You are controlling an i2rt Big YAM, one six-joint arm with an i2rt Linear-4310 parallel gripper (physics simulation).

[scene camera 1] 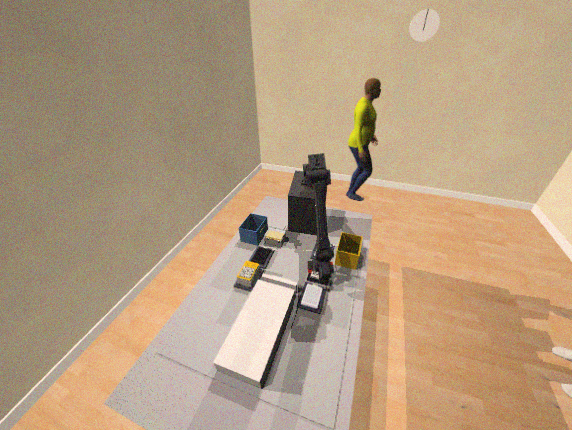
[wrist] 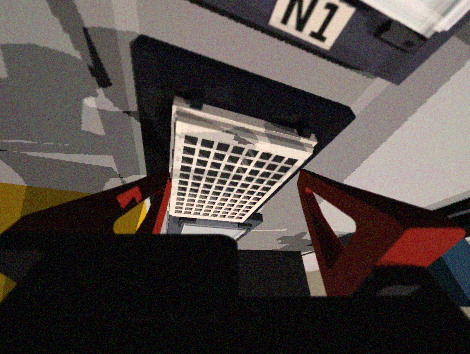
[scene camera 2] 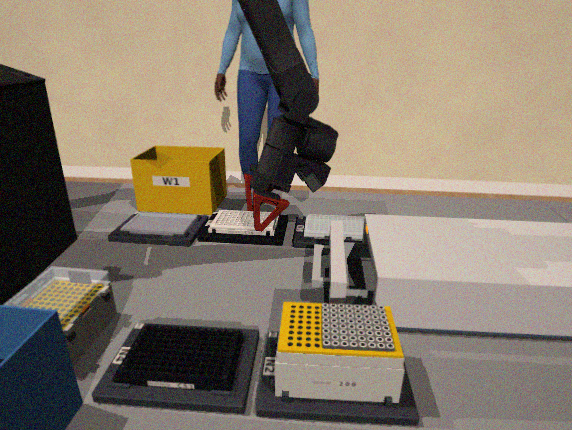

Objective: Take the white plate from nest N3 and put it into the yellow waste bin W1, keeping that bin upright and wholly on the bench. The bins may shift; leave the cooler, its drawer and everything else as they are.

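Frame: origin at the arm's base, x ahead, y left, z up, level; centimetres.
Where they show: gripper, fingertip midpoint: (wrist: 234,176) (scene camera 2: 254,221).
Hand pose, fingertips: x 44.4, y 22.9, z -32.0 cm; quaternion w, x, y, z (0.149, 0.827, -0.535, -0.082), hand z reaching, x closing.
After its pixels a point has its place.
A white gridded plate (scene camera 1: 314,274) @(y 21.2, x 47.3, z -32.0 cm) (scene camera 2: 232,221) @(y 21.8, x 40.3, z -32.0 cm) (wrist: 225,175) @(y 23.6, x 44.3, z -32.0 cm) lies in the middle dark nest (scene camera 2: 281,231) @(y 21.7, x 50.2, z -33.1 cm) (wrist: 155,75) @(y 29.0, x 49.0, z -33.2 cm) of the back row in scene camera 2; that nest's label cannot be read. My gripper (scene camera 1: 320,270) @(y 22.9, x 44.4, z -32.0 cm) (scene camera 2: 255,219) @(y 22.9, x 44.4, z -32.0 cm) (wrist: 234,176) @(y 22.9, x 44.4, z -32.0 cm) is open and empty, pointing down low over this plate. In the wrist view its red fingers show at the left and right sides of the plate, near its N1-side end; contact cannot be told. The yellow bin W1 (scene camera 1: 348,256) @(y 36.4, x 32.4, z -24.9 cm) (scene camera 2: 170,196) @(y 28.4, x 23.8, z -30.4 cm) (wrist: 11,205) @(y 39.9, x 32.1, z -32.2 cm) stands upright behind the leftmost nest in scene camera 2.
Nest N1 holds a pale plate (scene camera 1: 313,296) (scene camera 2: 334,225). The left nest holds a flat pale plate (scene camera 2: 160,224) @(y 18.0, x 26.6, z -32.4 cm). A long white box (scene camera 1: 257,325) @(y 9.2, x 90.2, z -26.0 cm) (scene camera 2: 450,295) @(y -2.5, x 77.0, z -28.1 cm) has a bar handle (scene camera 2: 338,265) @(y 0.7, x 62.7, z -27.3 cm). Also there: a blue bin (scene camera 1: 252,231) @(y -24.9, x 38.2, z -22.8 cm) (scene camera 2: 35,350) @(y -25.7, x 38.4, z -23.9 cm), a tip rack (scene camera 2: 340,372) @(y -16.8, x 64.5, z -29.4 cm) and a black block (scene camera 1: 302,212) @(y -0.2, x 13.7, z -16.5 cm).
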